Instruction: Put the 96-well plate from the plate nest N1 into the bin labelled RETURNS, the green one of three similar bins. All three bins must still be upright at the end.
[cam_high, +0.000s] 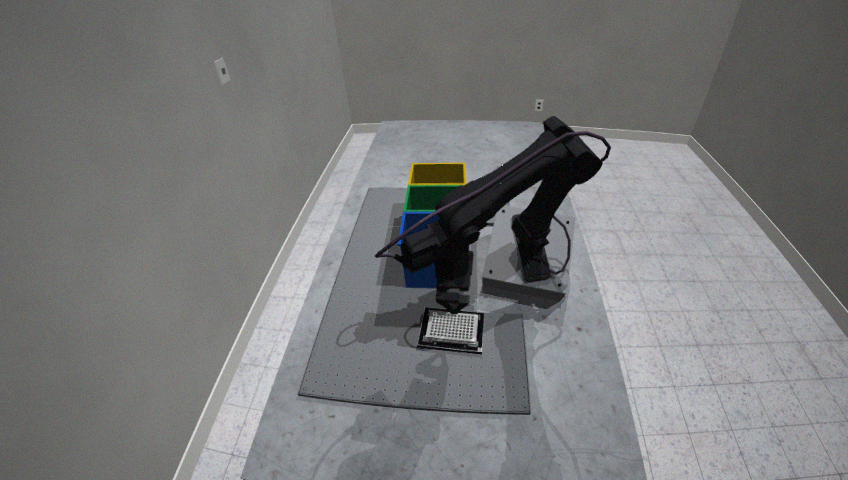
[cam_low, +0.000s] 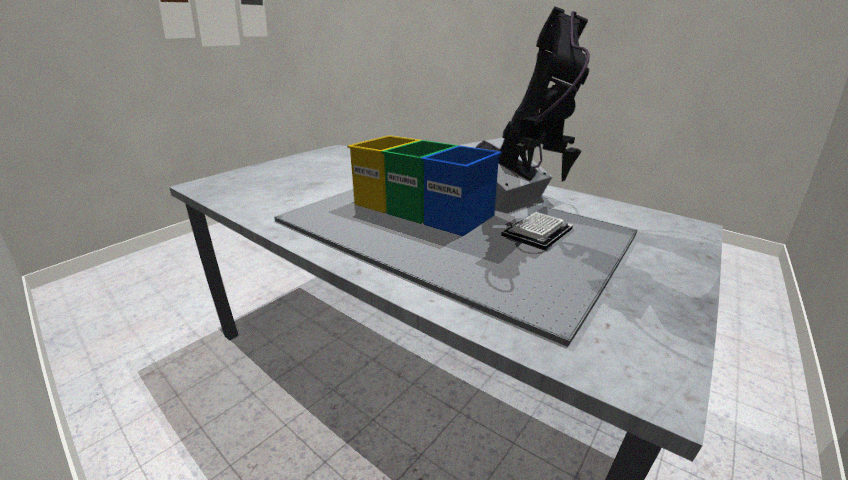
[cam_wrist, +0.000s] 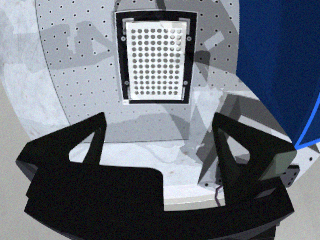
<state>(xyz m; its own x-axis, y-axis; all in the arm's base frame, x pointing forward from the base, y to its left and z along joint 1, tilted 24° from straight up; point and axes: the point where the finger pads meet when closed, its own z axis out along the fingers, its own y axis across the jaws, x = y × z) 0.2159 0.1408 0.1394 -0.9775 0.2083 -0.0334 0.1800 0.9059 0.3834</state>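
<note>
My gripper is now 13 cm above the white 96-well plate and 1 cm short of it. Round my hand: black plate nest N1: 15 cm below, 1 cm ahead; blue bin: 20 cm to the right, 6 cm below, 4 cm ahead; green bin: 34 cm to the right, 6 cm below, 3 cm ahead.
</note>
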